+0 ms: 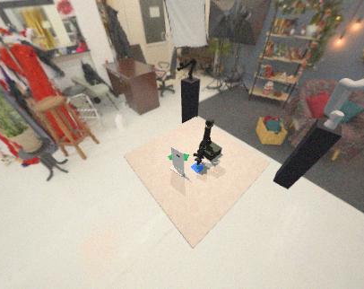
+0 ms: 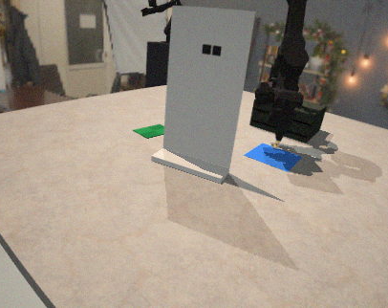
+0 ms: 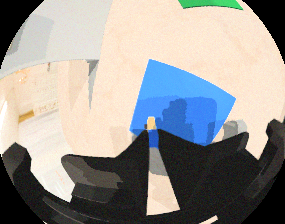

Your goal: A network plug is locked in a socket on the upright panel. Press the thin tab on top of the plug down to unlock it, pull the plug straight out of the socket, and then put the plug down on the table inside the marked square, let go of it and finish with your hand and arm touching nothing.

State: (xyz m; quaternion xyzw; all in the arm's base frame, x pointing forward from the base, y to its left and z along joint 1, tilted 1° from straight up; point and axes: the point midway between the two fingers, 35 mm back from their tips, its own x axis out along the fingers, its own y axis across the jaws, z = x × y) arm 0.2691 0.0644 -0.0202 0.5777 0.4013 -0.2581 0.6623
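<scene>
Right now the blue square is 10 mm behind my gripper tip and 50 mm below it. Round my gripper tip: blue plug (right at my gripper tip); then grey upright panel (160 mm ahead, 150 mm to the right, 100 mm above).
</scene>
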